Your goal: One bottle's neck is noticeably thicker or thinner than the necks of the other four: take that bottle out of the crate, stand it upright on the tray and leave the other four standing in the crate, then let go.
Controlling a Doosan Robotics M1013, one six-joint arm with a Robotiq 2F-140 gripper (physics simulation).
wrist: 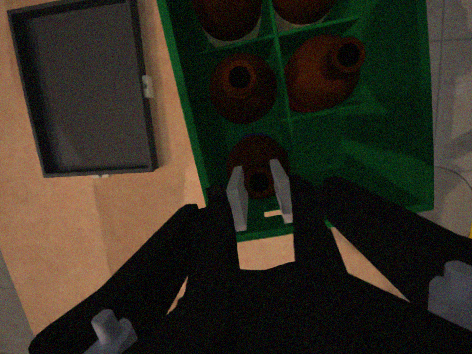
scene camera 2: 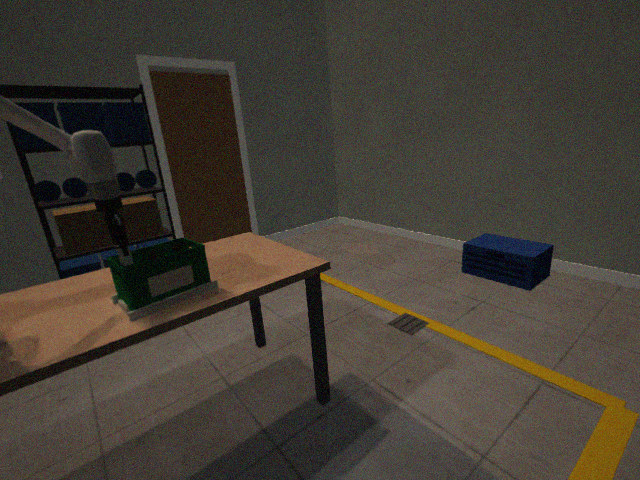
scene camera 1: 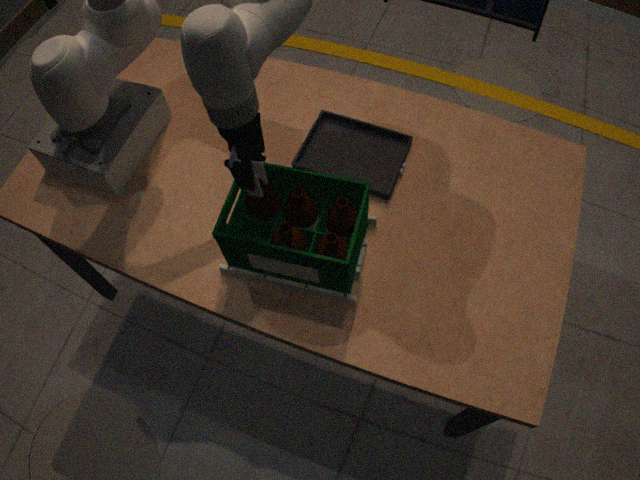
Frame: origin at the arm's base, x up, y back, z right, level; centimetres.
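Seen in the pictures: gripper, fingertip midpoint: (wrist: 258,178) (scene camera 2: 127,263) (scene camera 1: 258,188); arm's base at its link origin: (scene camera 1: 90,121).
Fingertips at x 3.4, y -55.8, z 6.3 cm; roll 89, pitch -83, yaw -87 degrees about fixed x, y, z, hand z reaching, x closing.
Observation:
Pixels of each thing's top centre, then the offset from my fingertips to it. "spot": a spot on its surface instead. Level surfaces: height alone.
- green crate at its top centre: (wrist: 298,56) (scene camera 1: 291,207) (scene camera 2: 156,251) dx +3.0, dy -9.5, dz +3.4 cm
- brown bottle at its top centre: (wrist: 259,182) (scene camera 1: 257,183) dx +1.8, dy +0.0, dz +0.1 cm
- dark tray at a spot on its surface: (wrist: 90,100) (scene camera 1: 349,153) spot: dx -14.0, dy -10.9, dz -25.2 cm
- table at its surface level: dx -14.5 cm
The green crate (scene camera 1: 333,275) (scene camera 2: 202,264) (wrist: 181,85) stands on the table. My gripper (scene camera 1: 256,192) (scene camera 2: 125,257) (wrist: 258,178) points down into its corner compartment nearest the robot base and tray side, shut on the neck of a brown bottle (scene camera 1: 266,206) (wrist: 257,149). The bottle is inside the crate; whether its base is lifted is hidden. Four other brown bottles (scene camera 1: 302,209) (scene camera 1: 342,215) (scene camera 1: 289,236) (scene camera 1: 331,245) stand in the crate; two of these bottles (wrist: 243,102) (wrist: 317,75) show whole in the wrist view. I cannot tell which neck differs. The dark tray (scene camera 1: 351,149) (wrist: 90,100) holds no bottle.
The tray lies behind the crate in scene camera 1. Pale strips (scene camera 1: 286,282) (scene camera 2: 173,301) edge the crate's foot on the table (scene camera 1: 413,310). The robot's base block (scene camera 1: 136,149) is at the left. The crate's walls and dividers surround the held bottle. Blue crates (scene camera 2: 506,260) stand on the floor.

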